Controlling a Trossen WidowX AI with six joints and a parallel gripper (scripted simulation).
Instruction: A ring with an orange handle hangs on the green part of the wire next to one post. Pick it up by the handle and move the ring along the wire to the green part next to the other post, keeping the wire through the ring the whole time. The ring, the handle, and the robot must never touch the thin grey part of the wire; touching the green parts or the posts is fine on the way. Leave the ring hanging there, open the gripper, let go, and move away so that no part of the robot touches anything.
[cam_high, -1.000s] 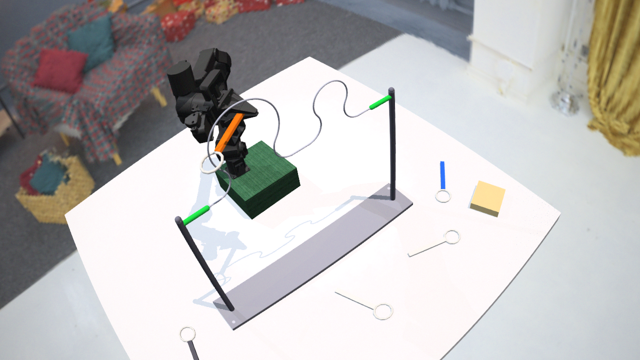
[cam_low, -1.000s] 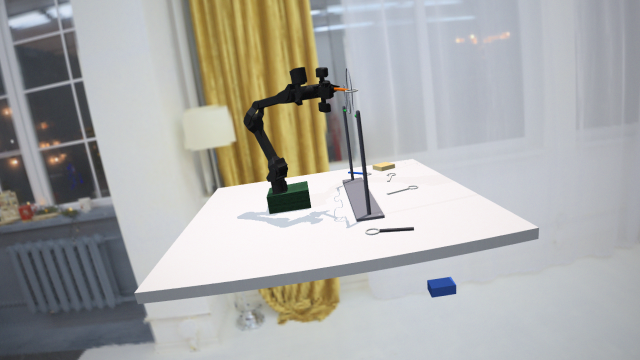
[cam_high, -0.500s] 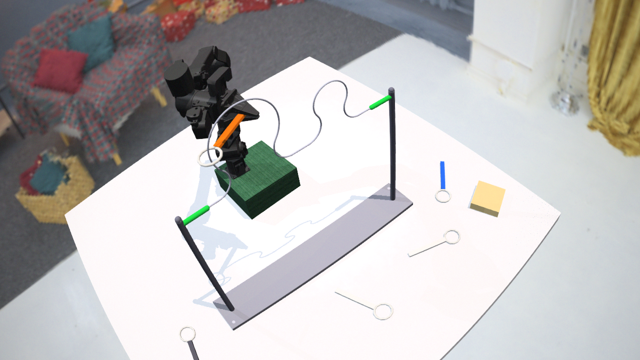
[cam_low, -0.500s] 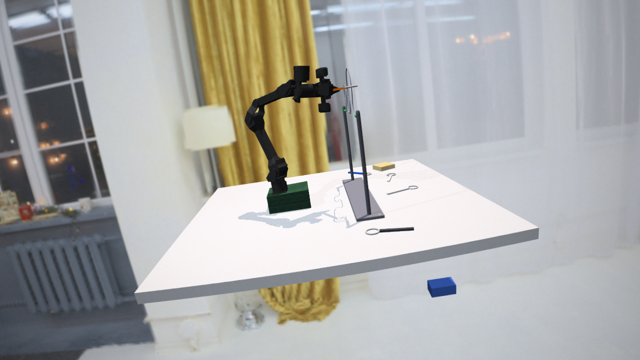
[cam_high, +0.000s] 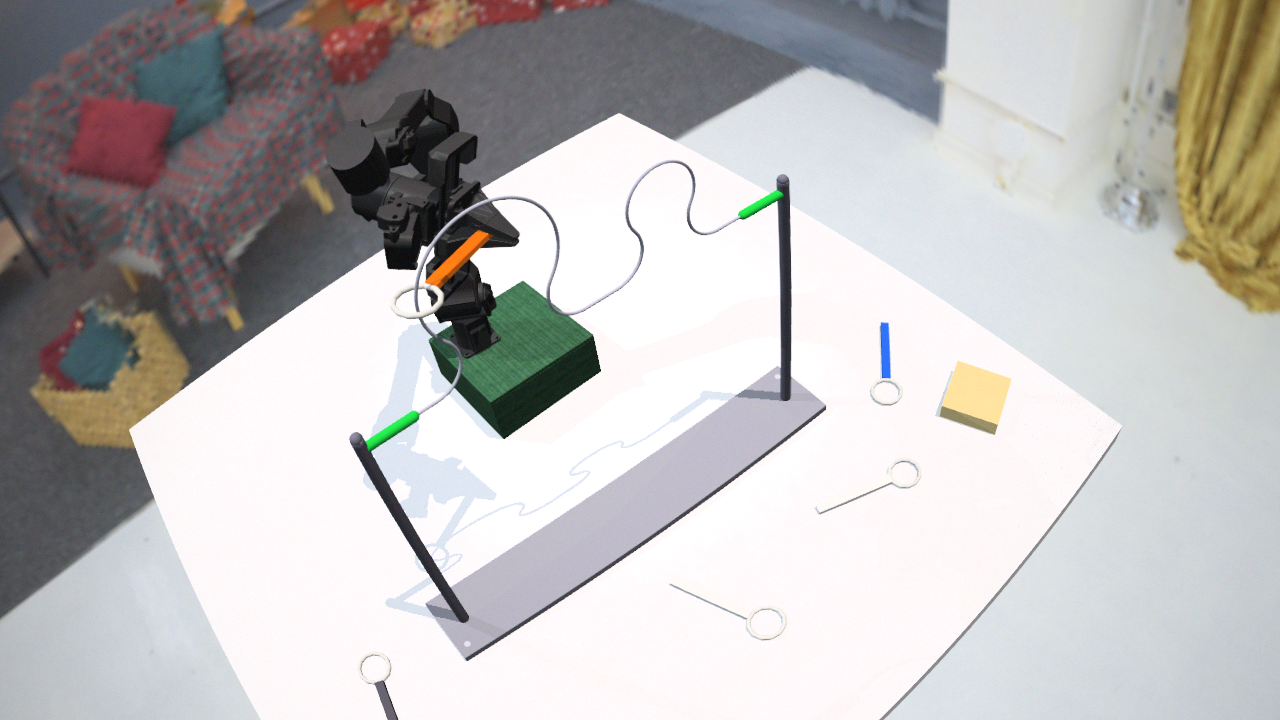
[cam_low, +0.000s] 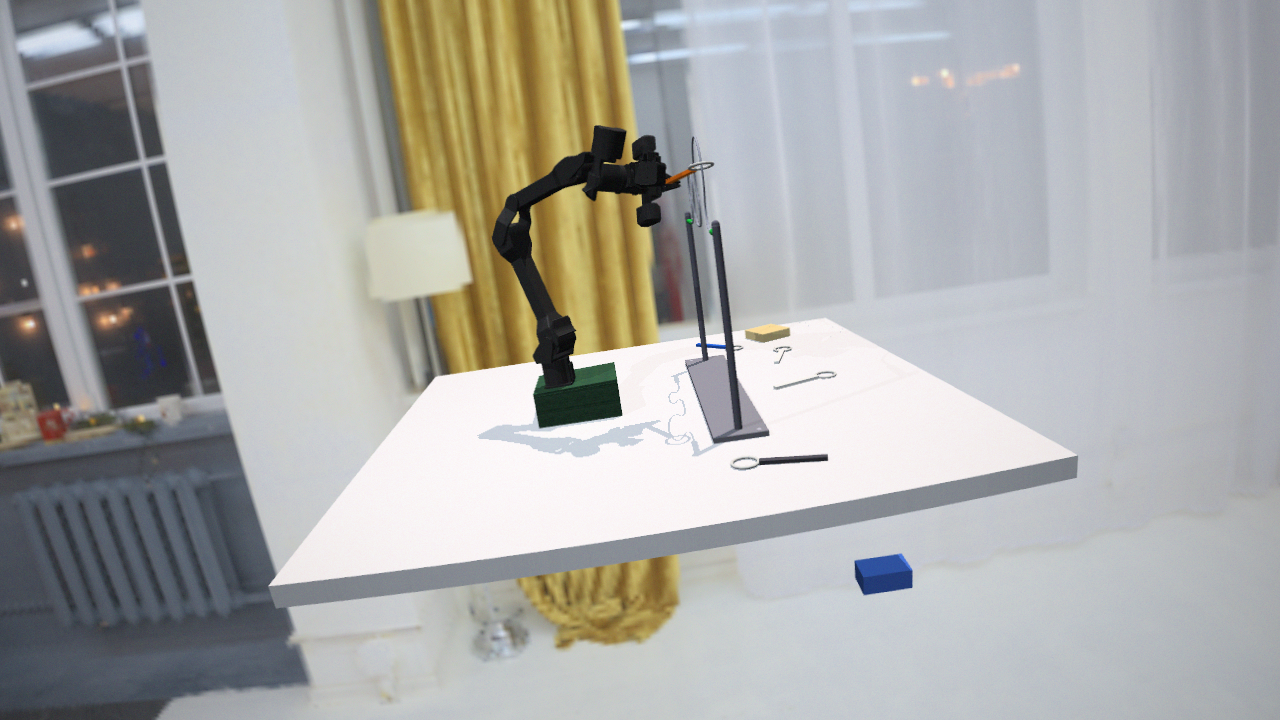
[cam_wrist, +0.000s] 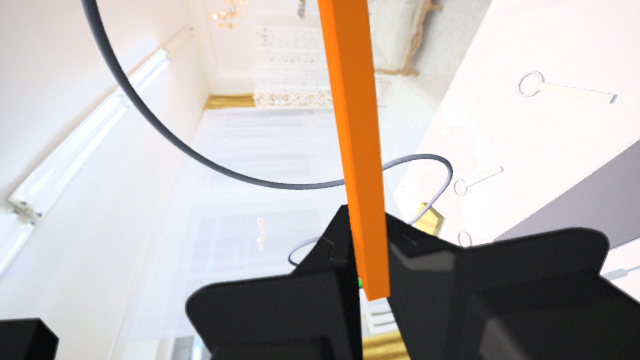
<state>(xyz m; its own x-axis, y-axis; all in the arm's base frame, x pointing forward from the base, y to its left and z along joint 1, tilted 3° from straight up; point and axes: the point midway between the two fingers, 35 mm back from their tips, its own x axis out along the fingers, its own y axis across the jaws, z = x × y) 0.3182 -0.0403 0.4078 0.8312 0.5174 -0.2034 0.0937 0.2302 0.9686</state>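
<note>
My gripper tip is now 2 cm short of the ring with orange handle, 9 cm to the left of it and 2 cm below it. Round my gripper tip: tan block: 23 cm ahead, 57 cm to the left, 48 cm below; ring with blue handle: 9 cm ahead, 50 cm to the left, 49 cm below.
</note>
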